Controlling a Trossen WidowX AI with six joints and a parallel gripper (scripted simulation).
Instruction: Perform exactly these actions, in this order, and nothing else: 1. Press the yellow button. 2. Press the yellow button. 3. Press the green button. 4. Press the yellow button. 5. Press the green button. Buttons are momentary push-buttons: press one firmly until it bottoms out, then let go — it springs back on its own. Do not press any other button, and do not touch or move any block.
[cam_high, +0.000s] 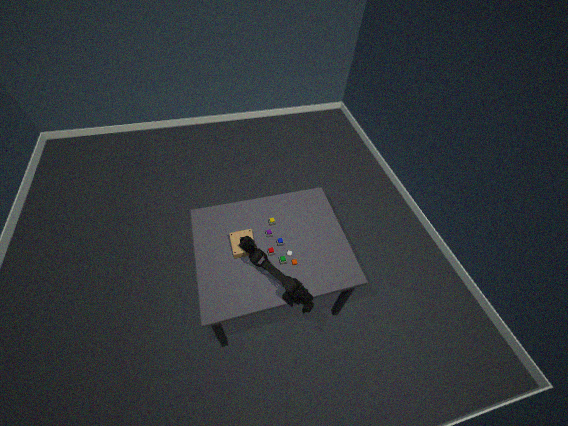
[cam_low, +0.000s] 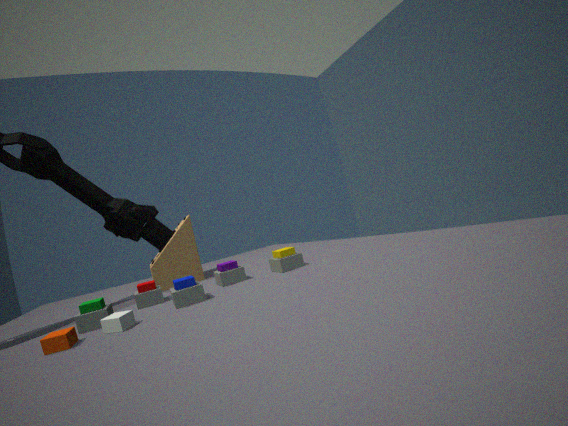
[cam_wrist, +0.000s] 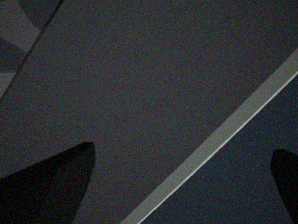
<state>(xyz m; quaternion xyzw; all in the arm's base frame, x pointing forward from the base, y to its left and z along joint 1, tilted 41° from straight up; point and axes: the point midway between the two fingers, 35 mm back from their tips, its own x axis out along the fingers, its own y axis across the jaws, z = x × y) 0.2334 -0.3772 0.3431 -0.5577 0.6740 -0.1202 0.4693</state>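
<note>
Right now the yellow button is 71 cm to the left of my gripper tip and 5 cm below it. From my gripper tip the other things lie so: green button 37 cm to the left, 5 cm below; then orange block 34 cm to the left, 8 cm ahead, 7 cm below; then white block 42 cm to the left, 7 cm below, 6 cm ahead.
</note>
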